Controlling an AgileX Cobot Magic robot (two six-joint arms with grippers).
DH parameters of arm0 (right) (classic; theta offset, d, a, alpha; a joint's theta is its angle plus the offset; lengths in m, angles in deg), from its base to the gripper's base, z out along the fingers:
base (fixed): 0 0 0 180
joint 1: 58.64 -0.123 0 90
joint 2: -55.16 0 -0.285 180
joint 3: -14.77 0 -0.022 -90
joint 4: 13.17 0.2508 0 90
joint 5: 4.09 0 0.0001 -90
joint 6: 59.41 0.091 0 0
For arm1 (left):
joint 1: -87.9 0.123 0 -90
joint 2: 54.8 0 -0.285 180
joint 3: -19.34 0 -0.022 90
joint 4: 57.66 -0.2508 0 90
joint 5: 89.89 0 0.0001 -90
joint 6: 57.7 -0.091 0 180
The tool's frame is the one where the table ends.
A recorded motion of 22 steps. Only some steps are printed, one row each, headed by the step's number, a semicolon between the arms.
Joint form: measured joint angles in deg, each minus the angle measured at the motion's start. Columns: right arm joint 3, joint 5, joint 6, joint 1, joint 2, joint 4; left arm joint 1, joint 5, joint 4, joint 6, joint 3, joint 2.
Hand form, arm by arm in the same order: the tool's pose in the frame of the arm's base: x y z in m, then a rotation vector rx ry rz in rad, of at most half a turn. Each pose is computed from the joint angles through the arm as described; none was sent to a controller.
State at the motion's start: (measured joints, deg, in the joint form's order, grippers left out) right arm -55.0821 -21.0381 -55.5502 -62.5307 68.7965 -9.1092; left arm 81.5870 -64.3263 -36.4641 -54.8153 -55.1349 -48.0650
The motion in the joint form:
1: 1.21 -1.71 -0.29 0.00 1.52 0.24; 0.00 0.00 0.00 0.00 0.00 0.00
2: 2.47 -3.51 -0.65 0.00 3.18 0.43; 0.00 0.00 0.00 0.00 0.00 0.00
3: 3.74 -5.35 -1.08 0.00 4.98 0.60; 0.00 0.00 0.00 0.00 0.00 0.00
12: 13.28 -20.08 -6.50 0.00 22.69 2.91; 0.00 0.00 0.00 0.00 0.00 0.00
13: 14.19 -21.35 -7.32 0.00 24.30 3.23; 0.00 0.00 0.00 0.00 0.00 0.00
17: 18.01 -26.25 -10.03 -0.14 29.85 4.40; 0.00 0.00 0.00 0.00 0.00 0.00
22: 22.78 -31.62 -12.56 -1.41 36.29 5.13; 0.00 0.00 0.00 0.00 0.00 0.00
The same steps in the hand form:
1: 0.0604 0.0063 0.2268 0.0414 1.7898 0.1660; 0.0463 -0.0194 0.1928 -0.1459 1.8561 -0.4906
2: 0.0622 0.0067 0.2297 0.0369 1.8282 0.1642; 0.0463 -0.0194 0.1928 -0.1459 1.8561 -0.4906
3: 0.0643 0.0072 0.2323 0.0309 1.8695 0.1612; 0.0463 -0.0194 0.1928 -0.1459 1.8561 -0.4906
12: 0.0911 0.0129 0.2430 -0.0578 2.2653 0.1460; 0.0463 -0.0194 0.1928 -0.1459 1.8561 -0.4906
13: 0.0939 0.0136 0.2440 -0.0731 2.2985 0.1459; 0.0463 -0.0194 0.1928 -0.1459 1.8561 -0.4906
17: 0.1043 0.0166 0.2502 -0.1309 2.4088 0.1542; 0.0463 -0.0194 0.1928 -0.1459 1.8561 -0.4906
22: 0.1181 0.0219 0.2581 -0.2218 2.5229 0.1709; 0.0463 -0.0194 0.1928 -0.1459 1.8561 -0.4906

